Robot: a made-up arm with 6 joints. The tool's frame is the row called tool. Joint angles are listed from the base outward. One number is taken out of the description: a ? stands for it. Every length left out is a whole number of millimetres.
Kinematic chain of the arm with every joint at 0, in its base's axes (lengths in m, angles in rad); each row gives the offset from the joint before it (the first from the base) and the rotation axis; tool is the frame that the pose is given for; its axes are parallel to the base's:
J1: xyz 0 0.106 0.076 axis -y
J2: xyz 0.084 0 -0.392 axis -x
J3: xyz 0 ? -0.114 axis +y
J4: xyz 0.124 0 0.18 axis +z
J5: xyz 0.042 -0.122 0 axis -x
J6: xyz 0 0.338 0.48 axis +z
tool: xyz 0.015 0.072 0
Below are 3 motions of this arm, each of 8 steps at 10 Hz.
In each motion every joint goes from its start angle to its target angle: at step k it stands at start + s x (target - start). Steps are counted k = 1, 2, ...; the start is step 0. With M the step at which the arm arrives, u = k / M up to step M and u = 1 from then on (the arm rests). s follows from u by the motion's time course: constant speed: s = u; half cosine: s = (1 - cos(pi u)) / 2; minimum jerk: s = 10 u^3 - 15 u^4 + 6 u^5.
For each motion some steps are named. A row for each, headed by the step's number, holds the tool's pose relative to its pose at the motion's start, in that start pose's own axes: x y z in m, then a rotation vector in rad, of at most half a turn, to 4 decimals.
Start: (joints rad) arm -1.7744 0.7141 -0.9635 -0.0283 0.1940 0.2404
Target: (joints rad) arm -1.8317 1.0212 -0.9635 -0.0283 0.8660 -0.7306
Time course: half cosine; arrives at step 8
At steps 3, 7, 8:
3: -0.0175 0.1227 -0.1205 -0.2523 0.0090 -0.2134
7: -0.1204 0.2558 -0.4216 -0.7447 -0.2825 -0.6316
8: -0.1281 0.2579 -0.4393 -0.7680 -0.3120 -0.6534

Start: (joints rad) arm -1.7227 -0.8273 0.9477 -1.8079 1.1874 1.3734
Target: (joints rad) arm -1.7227 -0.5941 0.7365 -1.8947 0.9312 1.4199
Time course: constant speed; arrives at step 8
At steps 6, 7, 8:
6: -0.1371 -0.1376 0.1036 0.2104 -0.3417 -0.1173
7: -0.1647 -0.1579 0.1118 0.2399 -0.4007 -0.1400
8: -0.1932 -0.1768 0.1174 0.2676 -0.4603 -0.1636

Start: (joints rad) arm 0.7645 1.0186 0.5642 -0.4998 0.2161 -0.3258
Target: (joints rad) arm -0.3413 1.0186 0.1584 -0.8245 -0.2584 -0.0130
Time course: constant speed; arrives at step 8
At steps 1, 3, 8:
1: -0.1100 -0.0341 -0.0552 0.0029 -0.0222 0.0964
3: -0.3083 -0.1528 -0.1565 0.0167 -0.0524 0.3014
8: -0.5810 -0.6649 -0.2958 0.0906 -0.0136 0.8583

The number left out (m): 0.342
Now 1 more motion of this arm.
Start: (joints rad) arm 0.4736 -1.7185 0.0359 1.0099 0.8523 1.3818
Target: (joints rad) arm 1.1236 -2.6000 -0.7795 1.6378 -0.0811 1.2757
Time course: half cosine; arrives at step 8
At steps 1, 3, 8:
1: -0.0267 0.0212 0.0221 -0.0579 -0.0415 -0.0025
3: -0.2323 0.1952 0.1019 -0.4386 -0.3346 0.0172
8: -0.7199 0.4802 -0.1727 -1.1236 -0.9635 0.2340

